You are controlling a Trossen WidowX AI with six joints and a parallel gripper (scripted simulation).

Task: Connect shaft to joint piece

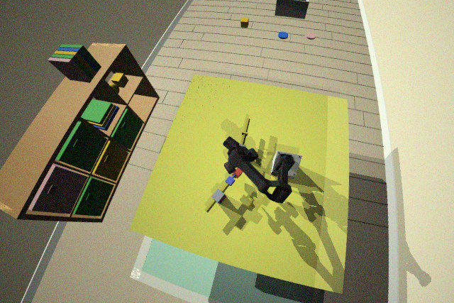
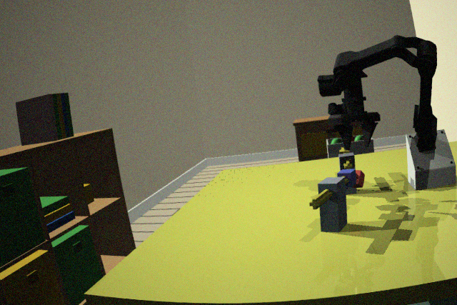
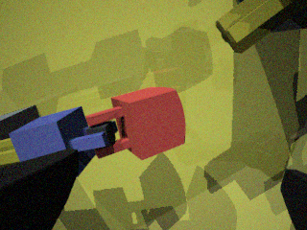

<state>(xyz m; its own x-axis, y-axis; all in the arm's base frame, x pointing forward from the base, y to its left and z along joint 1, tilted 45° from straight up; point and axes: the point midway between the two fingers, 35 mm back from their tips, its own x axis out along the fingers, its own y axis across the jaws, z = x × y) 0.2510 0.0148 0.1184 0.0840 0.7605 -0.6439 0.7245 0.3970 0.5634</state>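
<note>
The red joint piece lies 8 cm below my gripper tip, 3 cm to the left of it and 2 cm ahead of it.
</note>
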